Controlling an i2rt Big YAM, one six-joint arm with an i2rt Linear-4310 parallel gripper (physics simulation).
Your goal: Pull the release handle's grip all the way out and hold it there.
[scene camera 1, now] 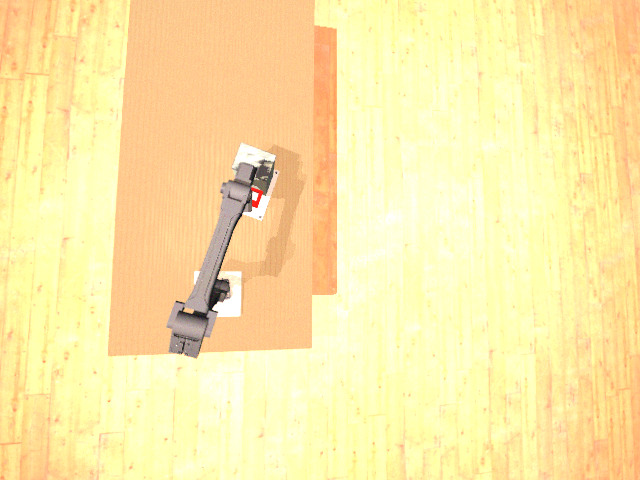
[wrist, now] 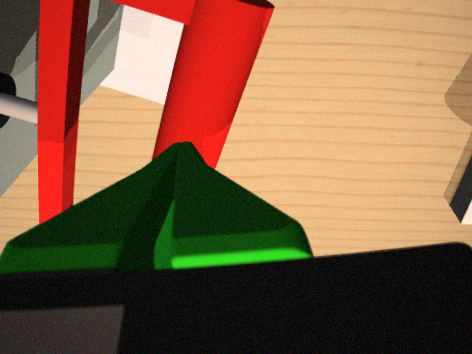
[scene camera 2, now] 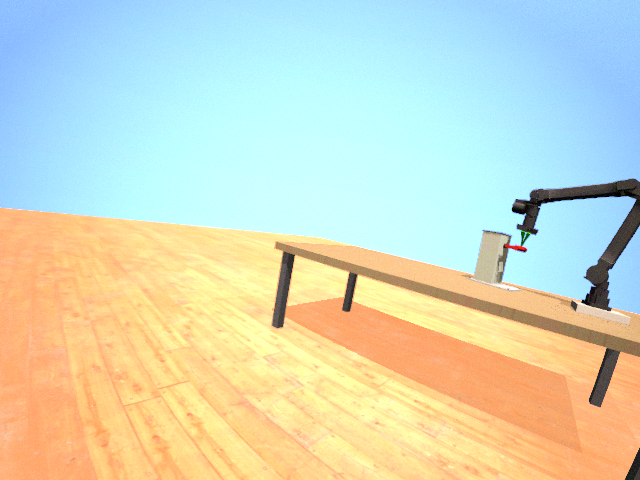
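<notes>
The release handle is a red rectangular loop. Its thick round grip bar (scene camera 2: 518, 249) (wrist: 215, 65) stands out from the upper part of a tall grey-green housing (scene camera 1: 252, 153) (scene camera 2: 488, 258) (wrist: 15, 150). Part of the red loop (scene camera 1: 260, 199) shows beside the arm in the top view. My gripper (scene camera 2: 523, 244) (wrist: 184, 157) points down, with its green fingers shut together and nothing seen between them. The fingertips are right at the grip bar, over its near part in the wrist view. The fingers hide the near end of the loop, so contact with the bar cannot be told.
The housing stands on a white base plate (scene camera 1: 262, 211) (scene camera 2: 509, 287) on the wooden table (scene camera 1: 170, 118) (scene camera 2: 413, 268). The arm's own white base (scene camera 1: 234, 304) (scene camera 2: 602, 313) is near the table's end. A silver rod (wrist: 20, 107) shows beside the red loop.
</notes>
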